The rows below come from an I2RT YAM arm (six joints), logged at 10 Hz.
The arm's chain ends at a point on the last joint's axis. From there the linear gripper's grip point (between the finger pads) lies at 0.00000 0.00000 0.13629 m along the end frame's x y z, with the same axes.
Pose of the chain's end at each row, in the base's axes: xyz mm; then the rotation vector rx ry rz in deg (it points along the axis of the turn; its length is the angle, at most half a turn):
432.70, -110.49, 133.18, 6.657, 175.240, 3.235
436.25, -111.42, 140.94, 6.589, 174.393, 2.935
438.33, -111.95, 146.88, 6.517, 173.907, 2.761
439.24, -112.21, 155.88, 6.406, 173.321, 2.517
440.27, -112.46, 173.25, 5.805, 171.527, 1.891
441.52, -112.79, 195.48, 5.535, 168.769, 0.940
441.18, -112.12, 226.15, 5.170, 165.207, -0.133
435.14, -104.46, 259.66, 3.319, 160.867, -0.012
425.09, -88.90, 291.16, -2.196, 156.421, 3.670
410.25, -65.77, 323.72, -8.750, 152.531, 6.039
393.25, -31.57, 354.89, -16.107, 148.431, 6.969
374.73, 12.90, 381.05, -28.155, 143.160, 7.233
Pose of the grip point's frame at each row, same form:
443.82, -105.89, -2.58, 6.657, 175.240, 3.235
449.37, -107.34, 5.34, 6.589, 174.393, 2.935
452.61, -108.17, 11.39, 6.517, 173.907, 2.761
454.90, -108.84, 20.53, 6.406, 173.321, 2.517
460.18, -110.15, 38.44, 5.805, 171.527, 1.891
467.88, -112.15, 61.77, 5.535, 168.769, 0.940
475.77, -113.42, 94.33, 5.170, 165.207, -0.133
479.72, -105.40, 130.87, 3.319, 160.867, -0.012
479.37, -82.01, 166.34, -2.196, 156.421, 3.670
471.60, -52.07, 202.79, -8.750, 152.531, 6.039
460.74, -12.36, 238.05, -16.107, 148.431, 6.969
446.88, 39.66, 268.56, -28.155, 143.160, 7.233

